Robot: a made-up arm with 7 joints.
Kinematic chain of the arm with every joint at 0, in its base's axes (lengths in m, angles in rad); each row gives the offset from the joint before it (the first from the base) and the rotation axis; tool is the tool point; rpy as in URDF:
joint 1: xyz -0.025 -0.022 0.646 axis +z
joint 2: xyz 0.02 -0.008 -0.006 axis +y
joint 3: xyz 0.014 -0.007 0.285 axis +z
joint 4: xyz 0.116 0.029 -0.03 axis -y
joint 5: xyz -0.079 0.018 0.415 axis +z
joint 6: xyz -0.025 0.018 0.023 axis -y
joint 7: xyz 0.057 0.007 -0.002 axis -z
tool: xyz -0.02 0.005 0.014 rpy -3.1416 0 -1.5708
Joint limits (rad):
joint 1: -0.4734..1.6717
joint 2: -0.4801..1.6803
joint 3: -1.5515..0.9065
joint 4: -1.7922..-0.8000
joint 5: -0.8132..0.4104
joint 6: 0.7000..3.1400
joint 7: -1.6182..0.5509
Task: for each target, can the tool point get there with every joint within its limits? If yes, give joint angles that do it. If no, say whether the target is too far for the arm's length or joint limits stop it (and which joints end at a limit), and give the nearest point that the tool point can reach.
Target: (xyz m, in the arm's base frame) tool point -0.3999 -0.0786 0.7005
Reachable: no: joint limits stop it (at a limit: joint 1, joint 2, joint 3, joint 4, joint 5, joint 6, joint 7) | nearest point -0.5320 0.0578 0.9858 | short by 0.343 m
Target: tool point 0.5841 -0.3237 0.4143
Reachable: yes | joints -0.2528 0.8139 -0.3507 -1.7037 -0.1069 1.8611 0.2447
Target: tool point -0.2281 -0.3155 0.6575
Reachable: no: joint limits stop it (at a limit: joint 1, joint 2, joint 3, joint 4, joint 5, joint 6, joint 7) | nearest point -0.2857 -0.5665 0.8633 | short by 0.330 m
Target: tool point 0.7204 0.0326 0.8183
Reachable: yes | joints 0.3376 0.6747 -0.6207 -1.0628 -0.5677 2.5814 -0.4050
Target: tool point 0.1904 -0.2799 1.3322
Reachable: yes | joints -0.1712 -0.2272 -0.7567 -0.9312 -0.4762 2.4516 0.3316
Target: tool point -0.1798 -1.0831 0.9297
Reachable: no: too far | nearest point -0.0534 -0.7099 0.8785 | short by 0.397 m
